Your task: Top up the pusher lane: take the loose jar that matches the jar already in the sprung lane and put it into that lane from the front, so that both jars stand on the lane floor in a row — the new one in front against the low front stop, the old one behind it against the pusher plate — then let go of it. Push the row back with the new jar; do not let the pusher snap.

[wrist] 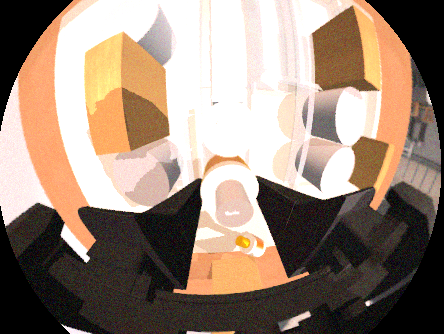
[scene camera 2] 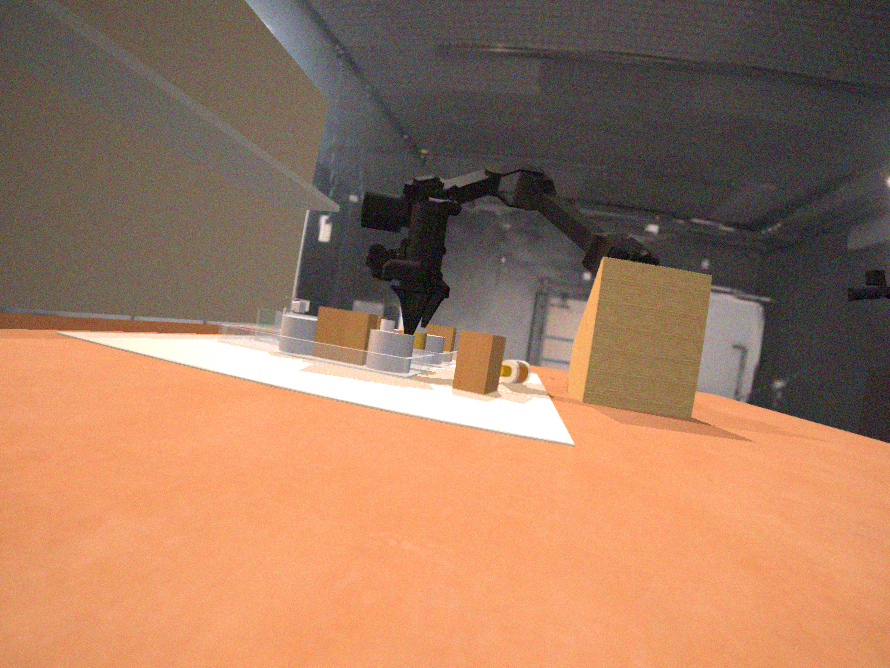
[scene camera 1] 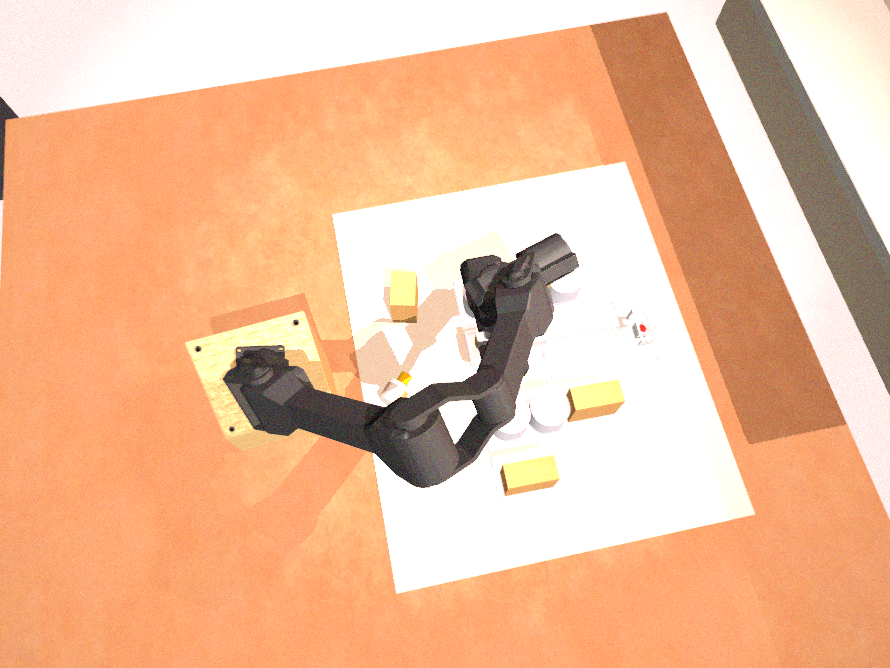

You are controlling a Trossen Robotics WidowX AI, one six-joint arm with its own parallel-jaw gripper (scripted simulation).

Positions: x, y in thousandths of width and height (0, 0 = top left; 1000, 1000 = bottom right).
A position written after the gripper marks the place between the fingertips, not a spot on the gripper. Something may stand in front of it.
gripper: wrist 512, 546; scene camera 2 463, 505; scene camera 1 550, 505
orange-brown block: scene camera 2 539, 541; scene camera 1 453, 457; not seen in the wrist view (hidden by the gripper)
